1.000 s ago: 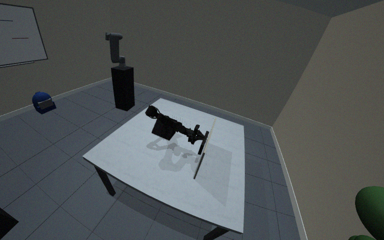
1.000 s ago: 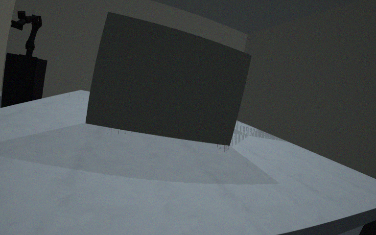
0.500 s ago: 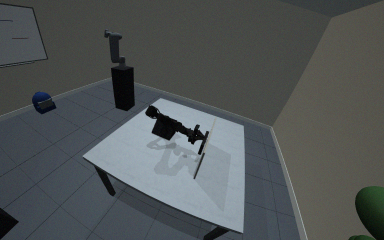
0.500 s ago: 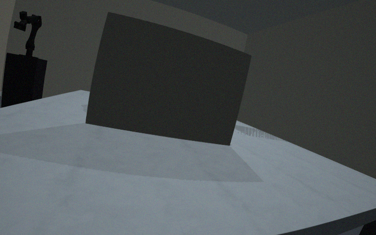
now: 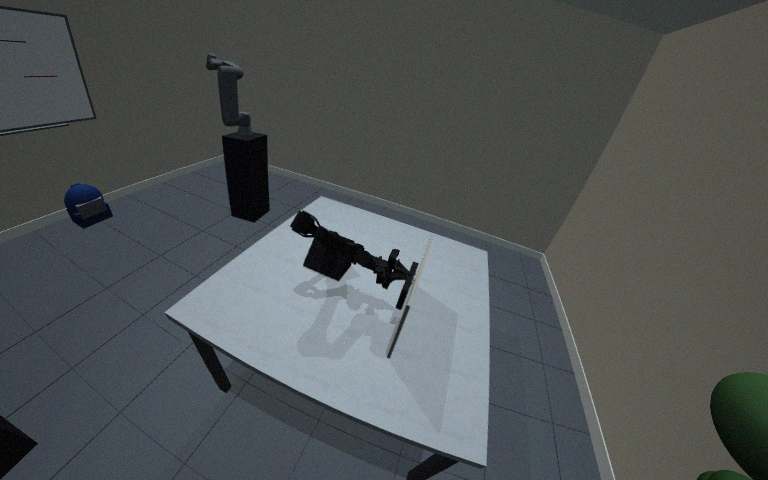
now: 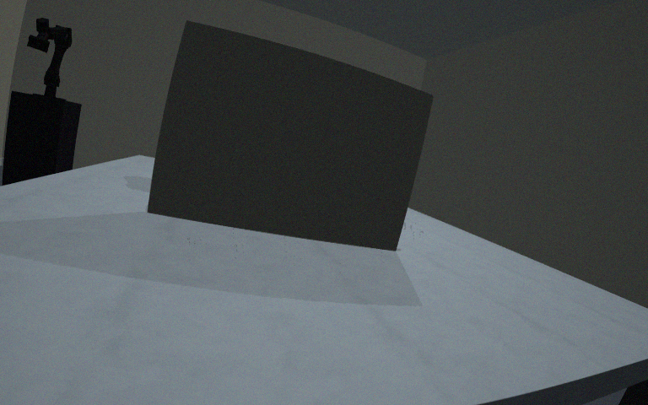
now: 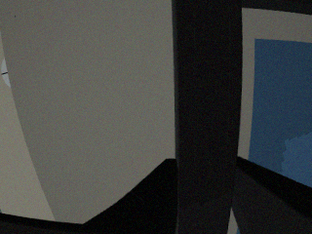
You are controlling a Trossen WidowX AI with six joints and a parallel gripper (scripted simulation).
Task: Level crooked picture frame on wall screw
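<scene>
My gripper tip is 1 cm short of the picture frame, 1 cm to the right of it and 5 cm above it. Also, from my gripper tip: wall panel 2 cm ahead, 7 cm below.
</scene>
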